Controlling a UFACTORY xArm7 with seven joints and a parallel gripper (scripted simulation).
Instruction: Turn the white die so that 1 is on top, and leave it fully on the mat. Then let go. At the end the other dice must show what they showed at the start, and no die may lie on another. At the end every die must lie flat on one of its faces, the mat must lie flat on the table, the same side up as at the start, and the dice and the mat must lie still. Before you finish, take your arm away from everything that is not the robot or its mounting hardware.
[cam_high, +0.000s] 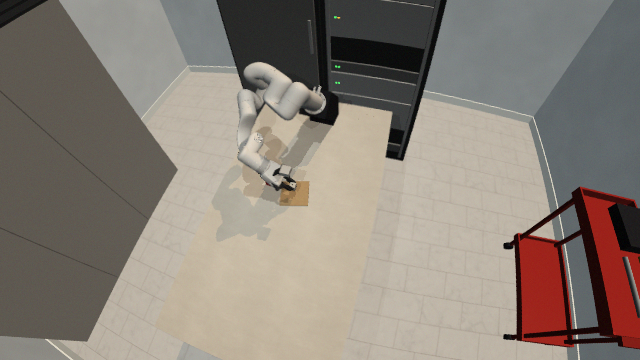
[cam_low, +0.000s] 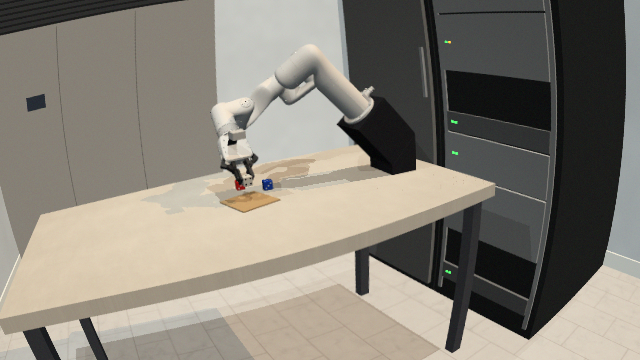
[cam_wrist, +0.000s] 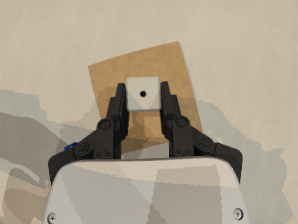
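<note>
My gripper is now 1 cm to the right of the brown mat and 8 cm above it. Round my hand: red die 14 cm to the right, 7 cm below; then blue die 9 cm behind, 8 cm to the right, 7 cm below; then white die 1 cm to the left, 1 cm below.
</note>
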